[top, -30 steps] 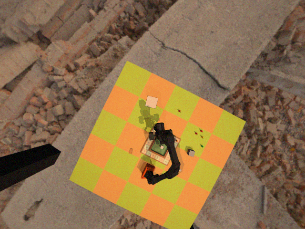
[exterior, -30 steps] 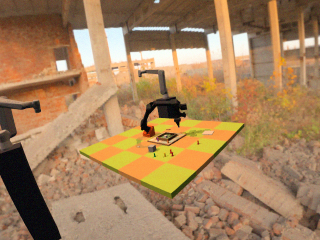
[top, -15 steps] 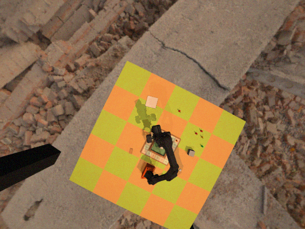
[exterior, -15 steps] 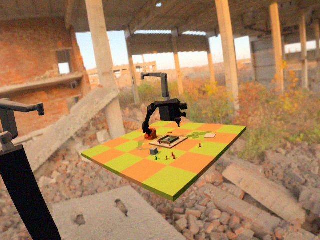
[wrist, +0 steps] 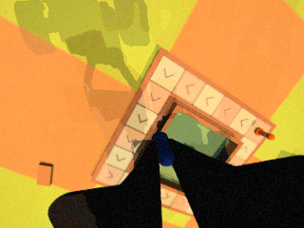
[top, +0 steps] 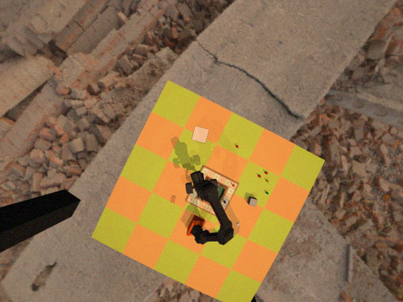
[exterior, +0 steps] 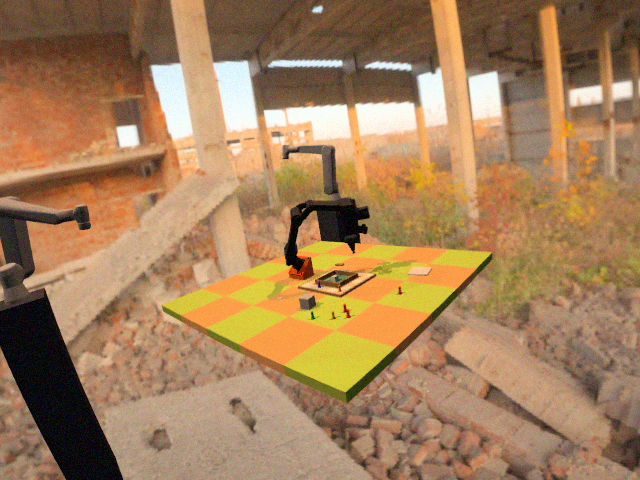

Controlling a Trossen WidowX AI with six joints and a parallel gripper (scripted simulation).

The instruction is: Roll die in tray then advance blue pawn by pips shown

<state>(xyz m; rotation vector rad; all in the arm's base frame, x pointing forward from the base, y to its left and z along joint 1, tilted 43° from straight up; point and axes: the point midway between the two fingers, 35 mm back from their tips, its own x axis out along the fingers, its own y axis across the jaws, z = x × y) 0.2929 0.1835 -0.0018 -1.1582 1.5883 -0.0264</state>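
Now: gripper tip 23 cm past the small brown block, 10 cm to the right of it and 13 cm above it. Round my gripper tip: green sunken tray: 3 cm behind, 11 cm to the right, 13 cm below; die: 3 cm behind, 12 cm to the right, 11 cm below; blue pawn: 1 cm above.
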